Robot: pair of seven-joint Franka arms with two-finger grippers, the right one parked.
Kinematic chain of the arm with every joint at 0, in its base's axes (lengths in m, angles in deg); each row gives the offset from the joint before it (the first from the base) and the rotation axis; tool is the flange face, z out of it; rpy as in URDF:
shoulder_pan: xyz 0 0 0.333 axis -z
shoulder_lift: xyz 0 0 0 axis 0.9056 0.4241 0
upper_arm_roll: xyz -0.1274 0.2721 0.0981 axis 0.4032 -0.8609 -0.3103
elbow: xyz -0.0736 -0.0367 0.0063 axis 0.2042 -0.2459 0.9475
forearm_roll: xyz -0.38 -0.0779 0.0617 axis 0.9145 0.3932 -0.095
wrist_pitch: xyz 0 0 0 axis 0.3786 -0.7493 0.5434
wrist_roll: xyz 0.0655 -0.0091 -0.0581 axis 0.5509 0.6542 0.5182
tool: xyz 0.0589 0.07 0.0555 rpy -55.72 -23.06 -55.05
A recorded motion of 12 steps. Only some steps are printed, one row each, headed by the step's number.
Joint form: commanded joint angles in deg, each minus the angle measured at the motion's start. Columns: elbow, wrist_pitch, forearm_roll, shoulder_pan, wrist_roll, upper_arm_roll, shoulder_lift.
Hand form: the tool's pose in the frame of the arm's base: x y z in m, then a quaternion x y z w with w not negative. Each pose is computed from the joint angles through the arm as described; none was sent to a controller.
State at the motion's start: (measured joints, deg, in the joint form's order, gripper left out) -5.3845 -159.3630 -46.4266 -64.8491 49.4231 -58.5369 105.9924
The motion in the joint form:
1: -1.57 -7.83 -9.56 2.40 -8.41 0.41 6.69
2: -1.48 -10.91 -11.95 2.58 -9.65 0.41 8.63
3: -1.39 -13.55 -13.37 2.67 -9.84 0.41 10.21
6: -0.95 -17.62 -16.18 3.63 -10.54 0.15 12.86
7: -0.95 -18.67 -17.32 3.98 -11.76 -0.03 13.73
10: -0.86 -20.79 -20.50 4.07 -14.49 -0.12 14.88
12: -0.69 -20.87 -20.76 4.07 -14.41 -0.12 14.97
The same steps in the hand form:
1: 0.6787 -0.2848 0.3320 0.99689 0.04822 0.03829 0.04924
2: 0.6823 -0.2882 0.3132 0.99629 0.04779 0.05261 0.04847
3: 0.6847 -0.2909 0.2981 0.99576 0.04250 0.06292 0.05192
6: 0.6823 -0.3029 0.2689 0.99530 0.02738 0.07644 0.05269
7: 0.6816 -0.3061 0.2596 0.99500 0.03010 0.08038 0.05115
10: 0.6824 -0.3078 0.2486 0.99363 0.03585 0.09633 0.04621
12: 0.6815 -0.3080 0.2463 0.99383 0.03322 0.09593 0.04464

